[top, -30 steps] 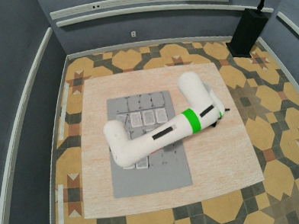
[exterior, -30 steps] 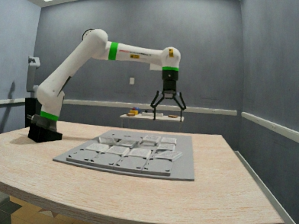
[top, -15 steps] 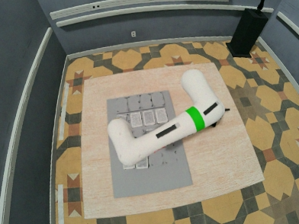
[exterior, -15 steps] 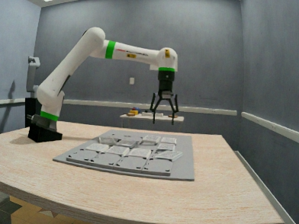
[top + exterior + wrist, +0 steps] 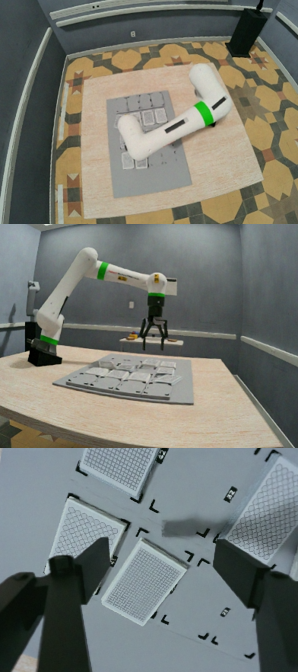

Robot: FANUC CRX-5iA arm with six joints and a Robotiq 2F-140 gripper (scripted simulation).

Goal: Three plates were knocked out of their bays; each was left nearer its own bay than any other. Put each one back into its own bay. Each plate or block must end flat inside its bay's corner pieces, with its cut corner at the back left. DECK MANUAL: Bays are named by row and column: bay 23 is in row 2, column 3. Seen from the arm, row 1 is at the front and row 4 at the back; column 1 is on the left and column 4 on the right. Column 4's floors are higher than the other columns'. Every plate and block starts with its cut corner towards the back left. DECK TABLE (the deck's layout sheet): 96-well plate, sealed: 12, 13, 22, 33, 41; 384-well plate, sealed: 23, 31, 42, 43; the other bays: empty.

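The plate lies 230 mm behind my hand, 120 mm below it and 110 mm to the right of it.
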